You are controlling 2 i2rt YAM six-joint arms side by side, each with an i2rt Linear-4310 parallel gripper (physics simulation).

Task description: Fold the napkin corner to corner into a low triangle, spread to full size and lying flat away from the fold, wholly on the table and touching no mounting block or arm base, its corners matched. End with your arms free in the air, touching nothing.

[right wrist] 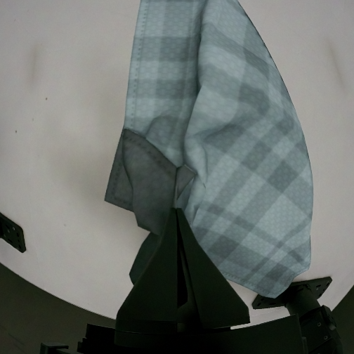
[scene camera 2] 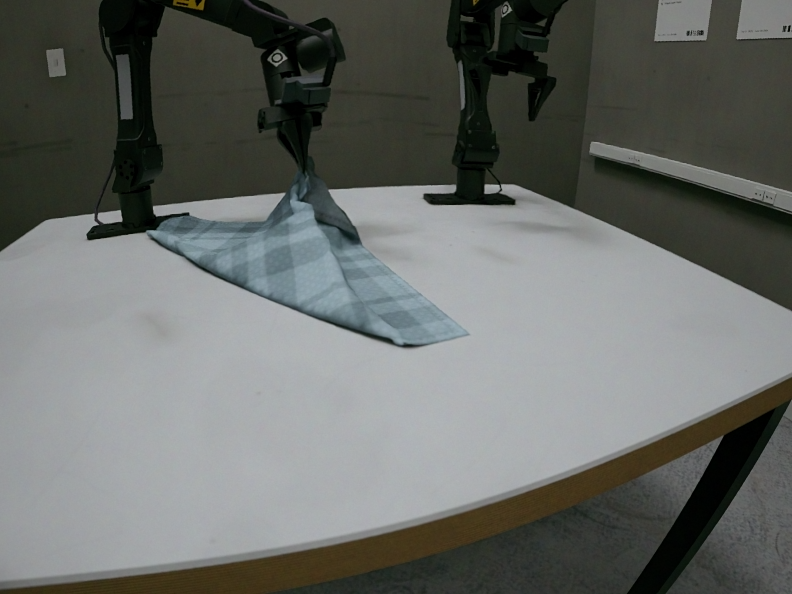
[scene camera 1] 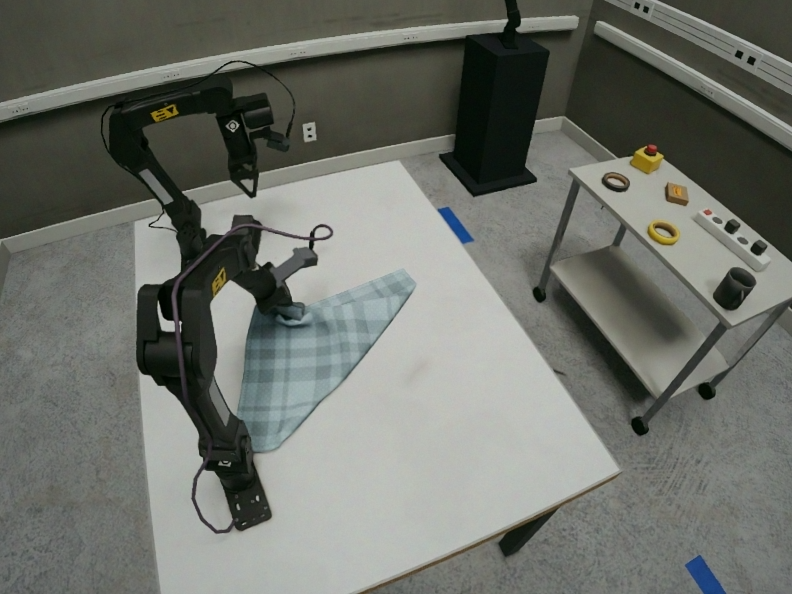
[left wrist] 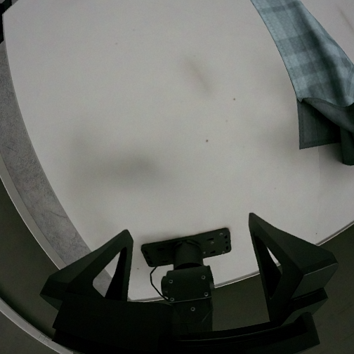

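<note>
The blue plaid napkin (scene camera 1: 319, 348) (scene camera 2: 287, 262) (left wrist: 320, 65) (right wrist: 250, 125) lies partly folded over, with a long slanting fold edge and a raised peak. My right gripper (scene camera 1: 298, 312) (scene camera 2: 304, 169) (right wrist: 174, 212) is shut on the napkin at that peak, above the table. Some darker underside hangs around the fingers. The napkin's near end comes very close to the right arm's mounting block (scene camera 1: 250, 510) (scene camera 2: 105, 232) (right wrist: 321, 287); I cannot tell whether they touch. My left gripper (scene camera 1: 251, 191) (scene camera 2: 542, 102) (left wrist: 187, 228) is open and empty, high in the air, away from the napkin.
The left arm's mounting block (scene camera 2: 441, 200) (left wrist: 220, 241) (right wrist: 14, 234) stands on the white table (scene camera 1: 447, 415) (scene camera 2: 319, 447). In scene camera 1, a cart (scene camera 1: 697, 268) stands on the floor at the right and a black pedestal (scene camera 1: 498, 115) behind the table.
</note>
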